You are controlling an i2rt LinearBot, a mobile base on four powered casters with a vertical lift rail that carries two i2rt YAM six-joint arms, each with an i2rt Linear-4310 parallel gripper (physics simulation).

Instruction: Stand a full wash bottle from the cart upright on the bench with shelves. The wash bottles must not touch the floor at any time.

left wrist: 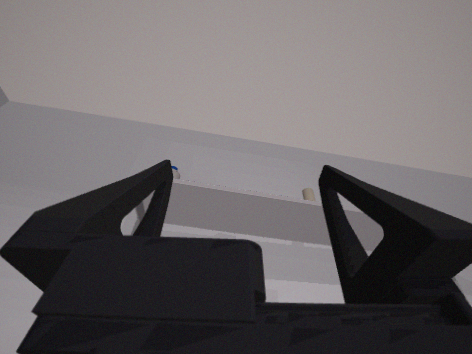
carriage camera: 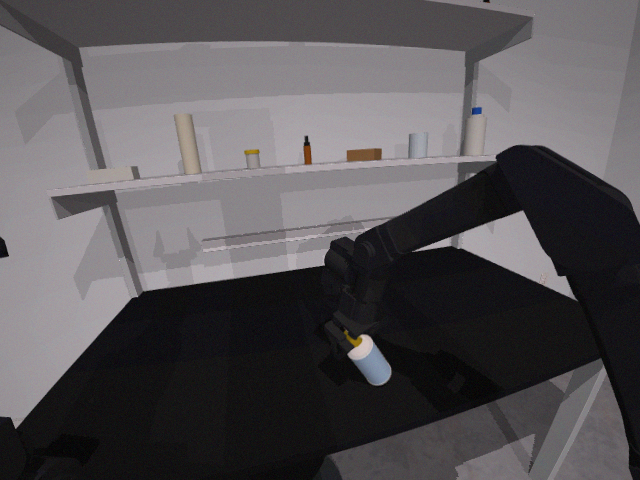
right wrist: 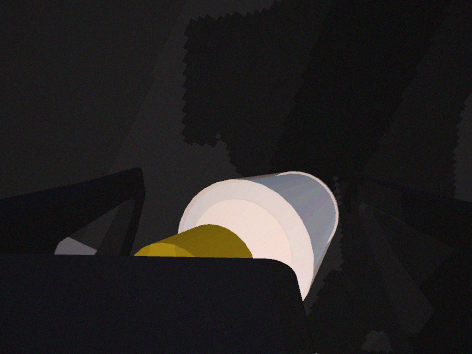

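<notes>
A wash bottle [carriage camera: 373, 364] [right wrist: 310, 205] with a pale blue body, white shoulder and yellow nozzle is over the black bench top [carriage camera: 180, 361], near its front edge. It is tilted, its top toward the left in the carriage view; whether its base rests on the bench is unclear. My right gripper [carriage camera: 355, 342] [right wrist: 246, 183] is open around the bottle's upper part, which lies between the spread fingers; the arm hides part of the nozzle. Its fill level is hard to tell. My left gripper [left wrist: 246, 170] is open and empty, facing the shelves and ceiling. The cart does not show.
The middle shelf [carriage camera: 284, 169] carries a tall beige cylinder [carriage camera: 187, 143], a yellow-lidded jar [carriage camera: 252, 159], an amber bottle [carriage camera: 307, 153], a brown box [carriage camera: 363, 155], a pale cylinder [carriage camera: 418, 145] and a blue-capped bottle [carriage camera: 475, 135]. An upper shelf [carriage camera: 258, 25] overhangs. Dark left-arm parts show at the left edge.
</notes>
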